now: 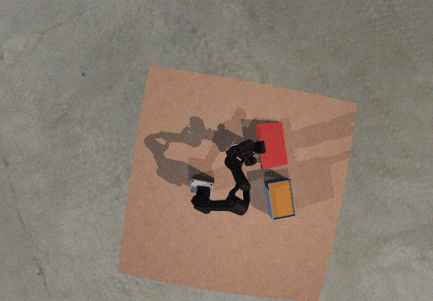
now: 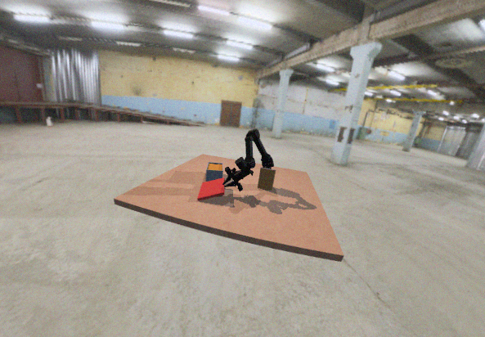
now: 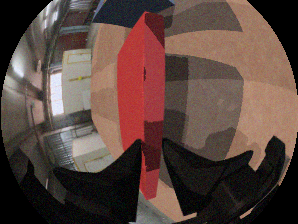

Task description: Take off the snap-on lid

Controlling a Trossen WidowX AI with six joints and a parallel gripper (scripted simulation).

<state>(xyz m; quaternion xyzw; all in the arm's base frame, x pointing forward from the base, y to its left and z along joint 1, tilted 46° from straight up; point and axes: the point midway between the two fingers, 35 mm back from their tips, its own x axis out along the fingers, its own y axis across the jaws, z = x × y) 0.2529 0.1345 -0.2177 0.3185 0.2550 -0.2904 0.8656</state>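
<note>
Right now my gripper tip is 8 cm short of the red lid, 2 cm to the right of it and 2 cm above it. The rest, counted from my gripper tip: blue storage box: 28 cm to the right, 15 cm ahead, 2 cm below.
</note>
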